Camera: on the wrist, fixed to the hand. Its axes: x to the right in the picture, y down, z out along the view.
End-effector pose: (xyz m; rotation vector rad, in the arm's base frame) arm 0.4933 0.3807 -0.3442 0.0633 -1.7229 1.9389
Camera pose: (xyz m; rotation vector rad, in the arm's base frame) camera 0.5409 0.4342 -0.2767 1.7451 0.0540 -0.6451
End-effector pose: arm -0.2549 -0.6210 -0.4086 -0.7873 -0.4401 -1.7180
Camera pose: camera -0.3491 -0.6340 -0.4340 -0.2089 0.9445 1.0283
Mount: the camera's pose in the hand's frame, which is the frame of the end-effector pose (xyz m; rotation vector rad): 0.0042 -0.0831 -0.0525 -0.0863 0.4896 3.0293
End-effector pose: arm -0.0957 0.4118 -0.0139 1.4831 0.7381 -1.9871
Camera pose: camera -0.1206 0.5066 -0.0220 0.8885 -1.0418 0.7522
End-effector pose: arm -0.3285 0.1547 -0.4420 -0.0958 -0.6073 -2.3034
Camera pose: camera -0.3825 0.1793 -0.5205 -0.2086 0.2300 0.6539
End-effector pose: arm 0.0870 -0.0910 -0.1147 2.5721 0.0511 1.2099
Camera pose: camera 0.0577 0.0022 -0.1033 0.0550 2.2133 -0.7759
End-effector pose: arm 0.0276 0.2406 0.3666 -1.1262 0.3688 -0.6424
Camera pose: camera -0.0233 0.1772 0.4220 0.4697 1.7519 1.8279
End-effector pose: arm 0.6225 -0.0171 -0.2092 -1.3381 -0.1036 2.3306
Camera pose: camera 0.6930 0.0511 -0.2169 0.4140 -1.0362 -0.3668
